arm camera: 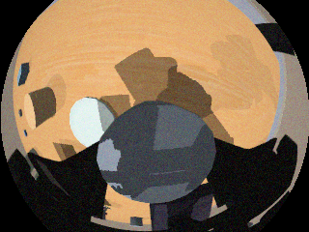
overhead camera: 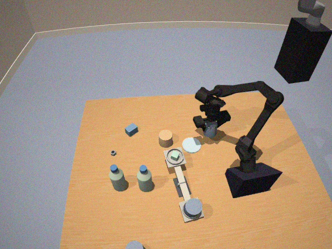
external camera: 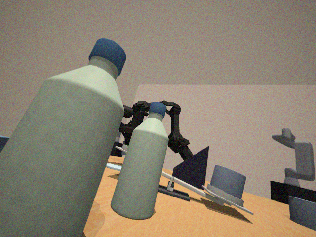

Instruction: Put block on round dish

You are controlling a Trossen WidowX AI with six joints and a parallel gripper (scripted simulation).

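Now: the pale green block 22 cm ahead of my gripper tip, 12 cm to the left of it and 1 cm above it. The rest, counted from my gripper tip: blue block (40 cm ahead, 15 cm to the right, 6 cm below); then tan cylinder (22 cm ahead, 4 cm to the right, 4 cm below); then pale blue round dish (10 cm ahead, 2 cm to the left, 7 cm below).
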